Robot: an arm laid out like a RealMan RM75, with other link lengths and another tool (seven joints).
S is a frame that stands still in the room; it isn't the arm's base.
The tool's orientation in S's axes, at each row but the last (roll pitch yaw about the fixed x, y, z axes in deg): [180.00, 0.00, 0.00]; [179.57, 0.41, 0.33]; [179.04, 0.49, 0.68]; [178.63, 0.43, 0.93]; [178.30, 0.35, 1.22]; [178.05, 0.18, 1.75]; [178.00, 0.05, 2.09]
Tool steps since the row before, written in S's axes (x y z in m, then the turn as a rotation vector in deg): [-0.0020, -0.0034, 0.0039, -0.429, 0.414, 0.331]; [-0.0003, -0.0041, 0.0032, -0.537, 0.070, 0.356]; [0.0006, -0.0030, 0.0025, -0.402, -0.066, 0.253]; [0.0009, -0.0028, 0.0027, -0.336, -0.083, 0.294]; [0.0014, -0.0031, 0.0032, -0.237, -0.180, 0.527]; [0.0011, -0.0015, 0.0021, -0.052, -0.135, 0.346]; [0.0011, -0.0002, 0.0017, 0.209, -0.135, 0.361]
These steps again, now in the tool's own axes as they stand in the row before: [-0.0020, 0.0034, -0.0039, -0.429, -0.414, -0.331]; [-0.0003, 0.0041, -0.0032, -0.539, -0.070, -0.353]; [0.0005, 0.0030, -0.0025, -0.405, 0.065, -0.248]; [0.0008, 0.0029, -0.0026, -0.339, 0.084, -0.290]; [0.0013, 0.0032, -0.0031, -0.244, 0.190, -0.520]; [0.0010, 0.0016, -0.0020, -0.057, 0.145, -0.341]; [0.0011, 0.0003, -0.0017, 0.204, 0.155, -0.356]
